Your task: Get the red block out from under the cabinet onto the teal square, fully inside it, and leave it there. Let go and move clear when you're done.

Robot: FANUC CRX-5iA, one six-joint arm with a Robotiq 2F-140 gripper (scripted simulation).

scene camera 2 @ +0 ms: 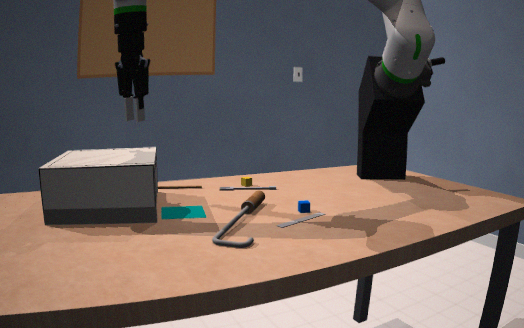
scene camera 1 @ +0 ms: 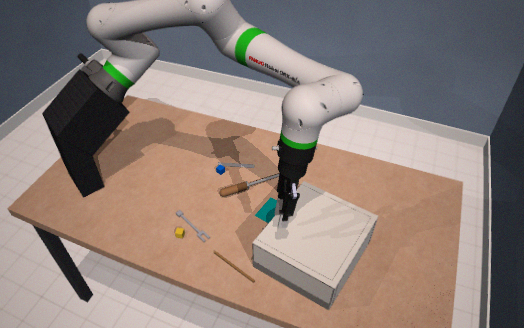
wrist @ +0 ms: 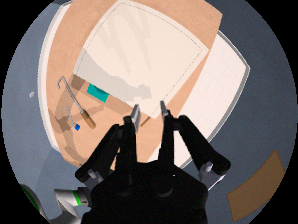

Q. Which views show my gripper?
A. Scene camera 2, scene camera 1 and the wrist view: all of them.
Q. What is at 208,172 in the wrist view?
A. My gripper.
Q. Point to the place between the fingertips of my gripper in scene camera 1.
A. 280,220
